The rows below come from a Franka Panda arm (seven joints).
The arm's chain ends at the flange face. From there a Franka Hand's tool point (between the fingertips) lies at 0.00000 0.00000 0.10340 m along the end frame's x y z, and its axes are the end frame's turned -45 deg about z.
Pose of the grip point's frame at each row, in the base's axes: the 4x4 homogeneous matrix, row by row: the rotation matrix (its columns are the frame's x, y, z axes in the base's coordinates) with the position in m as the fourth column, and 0 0 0 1 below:
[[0.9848 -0.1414 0.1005 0.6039], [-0.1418 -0.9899 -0.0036 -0.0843], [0.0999 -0.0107 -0.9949 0.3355], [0 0 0 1]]
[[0.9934 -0.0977 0.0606 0.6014], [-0.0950 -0.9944 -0.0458 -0.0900], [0.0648 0.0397 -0.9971 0.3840], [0 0 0 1]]
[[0.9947 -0.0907 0.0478 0.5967], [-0.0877 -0.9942 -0.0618 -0.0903], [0.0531 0.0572 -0.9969 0.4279], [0 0 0 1]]
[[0.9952 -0.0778 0.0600 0.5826], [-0.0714 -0.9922 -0.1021 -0.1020], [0.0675 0.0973 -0.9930 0.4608], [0 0 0 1]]
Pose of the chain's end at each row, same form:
[[0.5964 -0.7963 0.1005 0.5935], [-0.8002 -0.5997 -0.0036 -0.0839], [0.0631 -0.0782 -0.9949 0.4384], [0 0 0 1]]
[[0.6334 -0.7715 0.0606 0.5951], [-0.7703 -0.6360 -0.0458 -0.0853], [0.0739 -0.0177 -0.9971 0.4871], [0 0 0 1]]
[[0.6392 -0.7675 0.0478 0.5918], [-0.7650 -0.6410 -0.0618 -0.0839], [0.0780 0.0029 -0.9969 0.5310], [0 0 0 1]]
[[0.6487 -0.7587 0.0600 0.5764], [-0.7521 -0.6511 -0.1021 -0.0914], [0.1165 0.0211 -0.9930 0.5635], [0 0 0 1]]

